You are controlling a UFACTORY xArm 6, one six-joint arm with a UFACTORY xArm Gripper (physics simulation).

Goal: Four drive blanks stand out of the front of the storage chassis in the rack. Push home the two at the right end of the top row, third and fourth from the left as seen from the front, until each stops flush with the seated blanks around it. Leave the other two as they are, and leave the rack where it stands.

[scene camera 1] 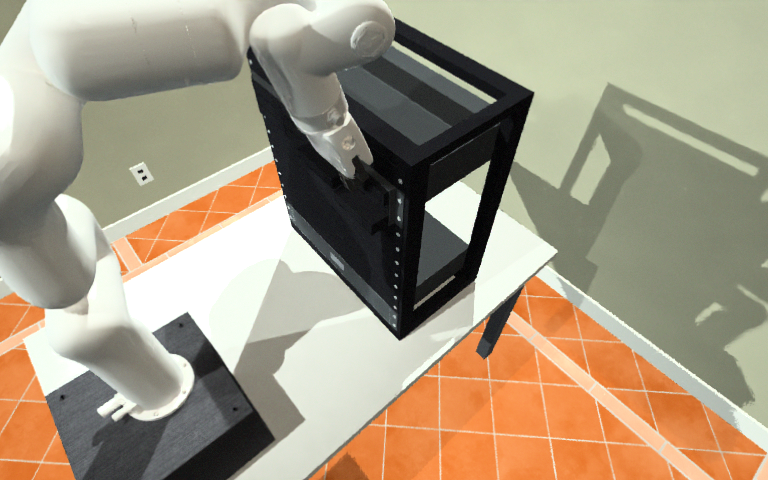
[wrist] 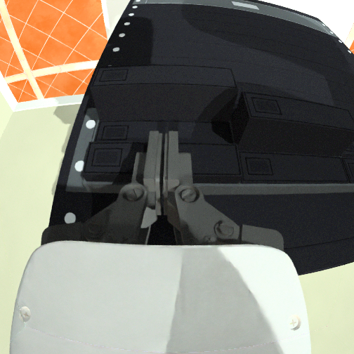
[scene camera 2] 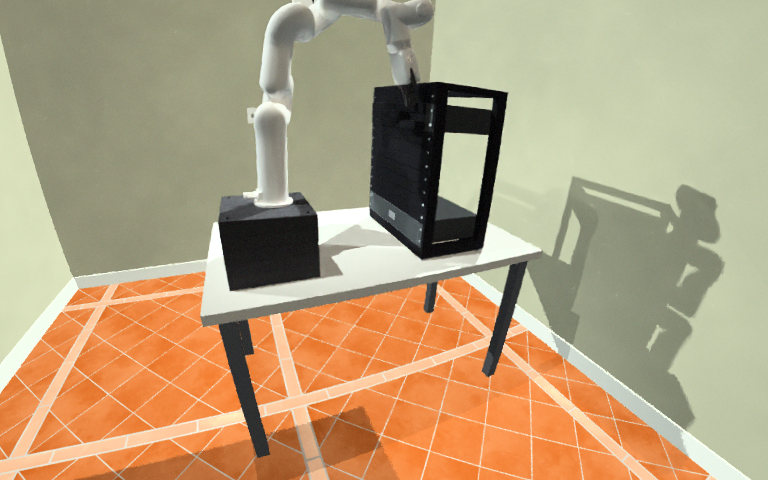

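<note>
The black rack stands on the table. My gripper is shut and empty, its tips in front of the upper chassis. In the wrist view, rack-top is down and the front's right end is left. The fourth top-row blank lies partly behind the fingers and still appears slightly proud; contact is unclear. The third top-row blank looks flush. A blank below the third stands well out. Another blank, two rows below the fourth, also stands well out.
The white table carries the rack and the dark base block under the arm. The rack's open side faces the scene cameras. A wall stands behind the rack.
</note>
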